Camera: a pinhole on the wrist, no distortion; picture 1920 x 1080 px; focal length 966.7 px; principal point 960.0 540.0 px. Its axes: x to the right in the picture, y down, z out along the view. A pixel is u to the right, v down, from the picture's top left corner.
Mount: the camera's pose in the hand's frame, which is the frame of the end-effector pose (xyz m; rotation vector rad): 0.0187 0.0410 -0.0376 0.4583 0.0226 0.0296
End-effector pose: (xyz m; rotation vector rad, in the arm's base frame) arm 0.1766 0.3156 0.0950 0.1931 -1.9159 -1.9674
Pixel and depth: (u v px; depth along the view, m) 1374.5 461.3 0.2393
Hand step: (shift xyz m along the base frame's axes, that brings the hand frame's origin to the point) -0.1917 0.1078 -0.0464
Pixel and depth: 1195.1 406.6 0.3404
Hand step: -0.2176 0.1866 -0.1134
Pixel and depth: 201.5 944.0 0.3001
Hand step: 0.0909 0.3476 -0.0058
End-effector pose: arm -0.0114 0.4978 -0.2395 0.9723 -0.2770 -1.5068
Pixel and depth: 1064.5 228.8 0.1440
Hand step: -0.0899 -0.0479 -0.0156
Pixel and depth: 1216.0 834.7 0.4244
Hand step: -0.2819 -0.2659 0.1701
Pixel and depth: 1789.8 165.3 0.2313
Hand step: -0.1581 -0.2223 -0.1045
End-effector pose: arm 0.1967 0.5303 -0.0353 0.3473 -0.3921 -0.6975
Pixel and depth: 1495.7 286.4 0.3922
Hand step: -0.0660 -0.3709 0.1945
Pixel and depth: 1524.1 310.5 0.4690
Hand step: -0.0761 -0.4503 0.2468
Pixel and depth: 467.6 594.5 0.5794
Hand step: -0.5189 -0.0523 0.2915
